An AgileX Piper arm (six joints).
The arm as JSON. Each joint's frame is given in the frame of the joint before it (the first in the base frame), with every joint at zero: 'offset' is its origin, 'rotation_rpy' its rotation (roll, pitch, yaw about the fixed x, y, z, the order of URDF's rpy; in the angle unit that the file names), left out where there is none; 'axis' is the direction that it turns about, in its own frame. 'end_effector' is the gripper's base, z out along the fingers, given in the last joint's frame.
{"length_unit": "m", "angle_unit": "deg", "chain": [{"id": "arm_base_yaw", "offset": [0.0, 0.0, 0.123], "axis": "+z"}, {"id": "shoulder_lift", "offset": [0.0, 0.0, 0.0], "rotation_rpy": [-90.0, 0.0, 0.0], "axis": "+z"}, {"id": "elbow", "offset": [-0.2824, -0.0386, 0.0], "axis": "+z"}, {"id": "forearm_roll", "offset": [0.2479, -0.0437, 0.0], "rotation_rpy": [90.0, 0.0, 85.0], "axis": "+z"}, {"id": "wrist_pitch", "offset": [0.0, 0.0, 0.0], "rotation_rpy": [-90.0, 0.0, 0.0], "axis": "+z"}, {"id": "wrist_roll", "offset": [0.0, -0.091, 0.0], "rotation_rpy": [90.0, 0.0, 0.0], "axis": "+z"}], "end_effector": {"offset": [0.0, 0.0, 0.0]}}
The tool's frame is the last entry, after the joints.
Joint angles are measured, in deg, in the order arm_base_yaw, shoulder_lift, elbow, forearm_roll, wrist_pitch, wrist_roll. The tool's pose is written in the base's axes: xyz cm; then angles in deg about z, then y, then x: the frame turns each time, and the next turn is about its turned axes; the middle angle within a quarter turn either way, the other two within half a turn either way. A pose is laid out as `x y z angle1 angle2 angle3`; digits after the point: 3 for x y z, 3 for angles.
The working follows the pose.
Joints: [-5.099, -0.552, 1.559, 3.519, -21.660, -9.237]
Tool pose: 4.753 -0.631 23.755 -18.749 63.876 -10.995
Where each joint sits with the arm in this pose, in the base's axes (m; each line is computed from the numbers above, not from the rounded line before):
arm_base_yaw: 0.0000 0.0000 0.1230
shoulder_lift: 0.0000 0.0000 0.1230
elbow: -0.2816 0.0251 0.1589
forearm_roll: -0.0340 0.0030 0.1982
wrist_pitch: -0.0340 0.0030 0.1982
wrist_roll: 0.0475 -0.0063 0.2375
the tool: 0.0475 -0.0063 0.2375

